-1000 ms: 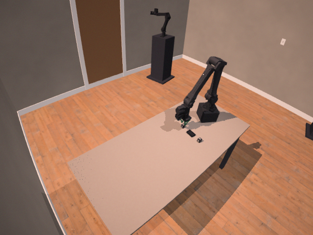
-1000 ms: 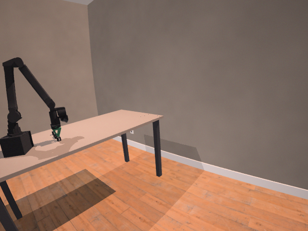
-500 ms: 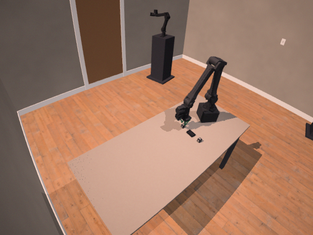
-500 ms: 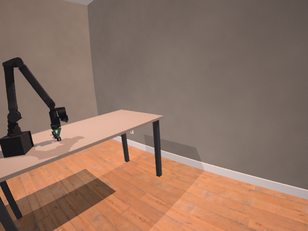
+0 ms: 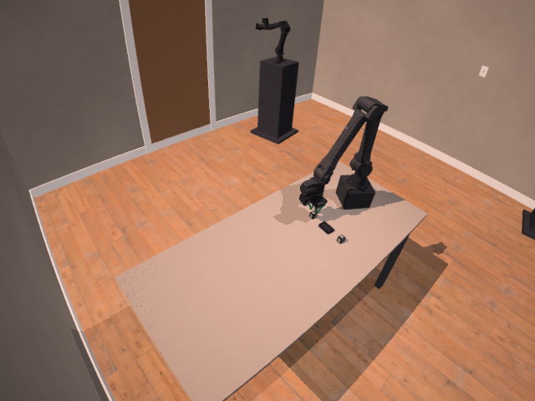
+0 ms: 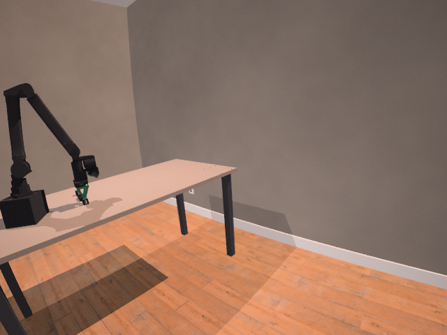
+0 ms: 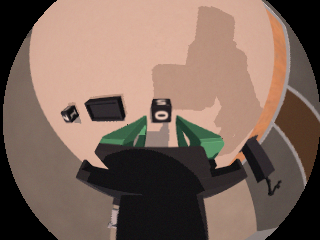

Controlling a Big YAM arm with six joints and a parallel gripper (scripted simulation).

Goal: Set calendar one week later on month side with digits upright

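Now: the dark calendar tray 10 cm to the left of my hand, 4 cm below it and 3 cm ahead of it.
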